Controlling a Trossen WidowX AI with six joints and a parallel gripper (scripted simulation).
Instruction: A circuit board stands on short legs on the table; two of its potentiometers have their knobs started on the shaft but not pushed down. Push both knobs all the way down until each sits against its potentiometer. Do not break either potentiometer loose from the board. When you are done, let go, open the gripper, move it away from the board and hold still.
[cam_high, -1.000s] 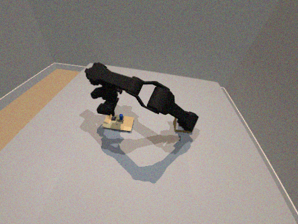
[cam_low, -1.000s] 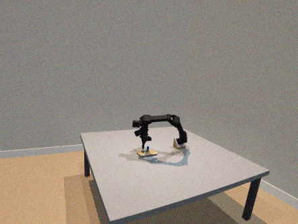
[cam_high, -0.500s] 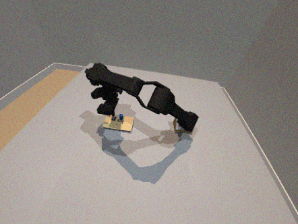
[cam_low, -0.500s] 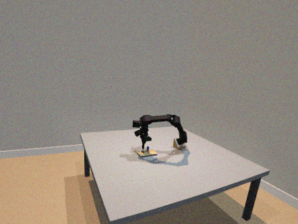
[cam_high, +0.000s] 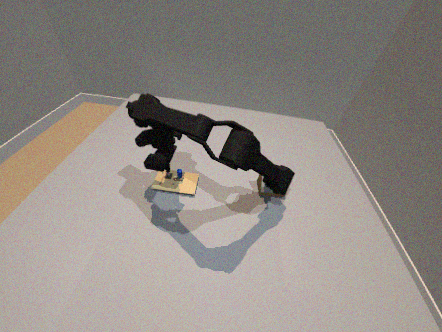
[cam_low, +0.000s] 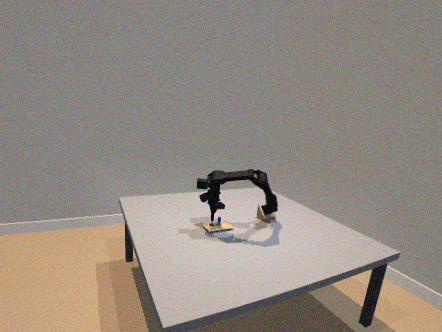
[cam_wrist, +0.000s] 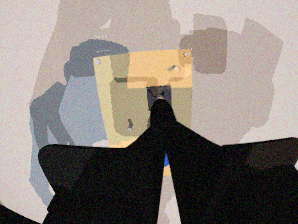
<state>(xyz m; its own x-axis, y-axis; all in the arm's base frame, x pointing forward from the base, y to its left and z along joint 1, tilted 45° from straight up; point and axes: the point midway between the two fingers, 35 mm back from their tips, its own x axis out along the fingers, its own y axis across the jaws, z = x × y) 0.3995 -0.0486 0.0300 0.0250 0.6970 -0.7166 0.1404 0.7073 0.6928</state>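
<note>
The black knob lies 1 cm below my gripper tip. Also, from my gripper tip: blue knob: 4 cm behind, 1 cm to the left, 4 cm below.
</note>
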